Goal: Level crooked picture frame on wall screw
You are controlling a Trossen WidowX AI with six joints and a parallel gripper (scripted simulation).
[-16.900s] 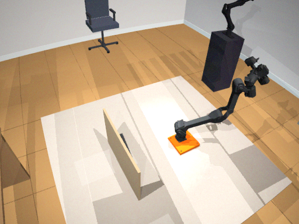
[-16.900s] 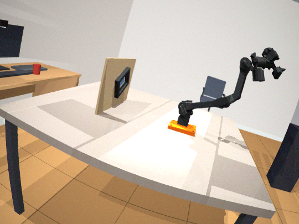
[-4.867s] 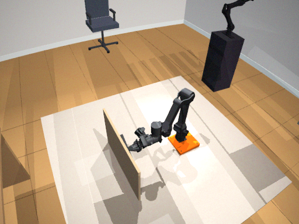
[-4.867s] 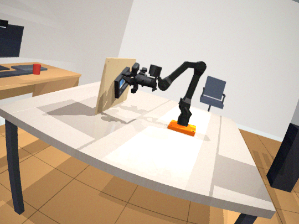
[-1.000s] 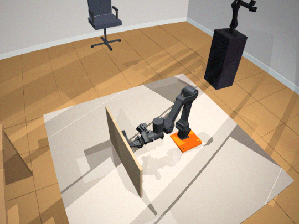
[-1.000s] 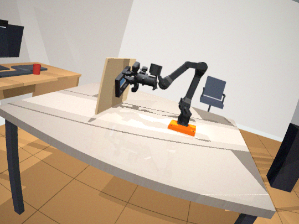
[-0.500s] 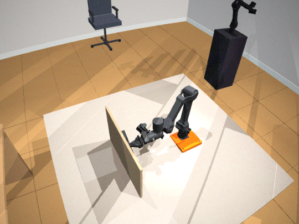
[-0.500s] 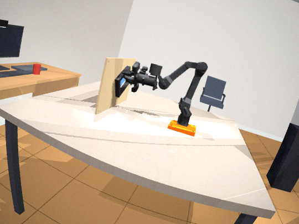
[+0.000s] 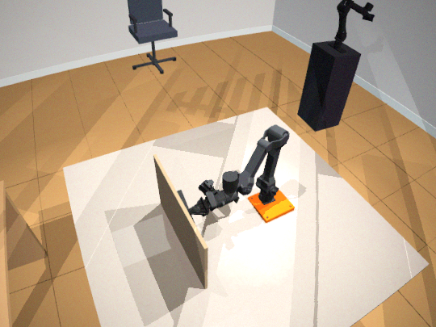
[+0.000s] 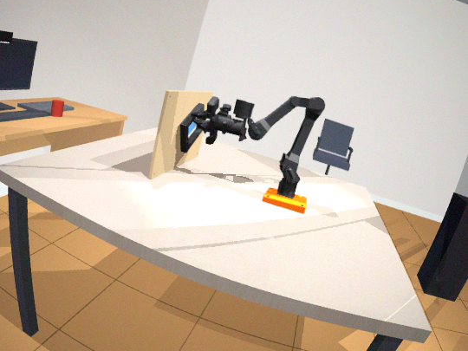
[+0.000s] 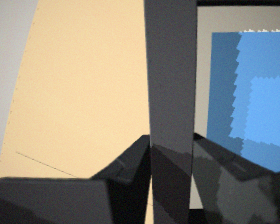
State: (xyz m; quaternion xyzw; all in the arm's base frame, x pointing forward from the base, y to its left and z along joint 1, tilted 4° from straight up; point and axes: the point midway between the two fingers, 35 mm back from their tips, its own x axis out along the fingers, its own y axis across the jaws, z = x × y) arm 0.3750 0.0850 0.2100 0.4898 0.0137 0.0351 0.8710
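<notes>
My gripper tip is 1 cm short of the picture frame, 3 cm to the left of it and 5 cm above it. From my gripper tip the other things lie so: wall board (2 cm ahead, 2 cm to the right, 6 cm below).
</notes>
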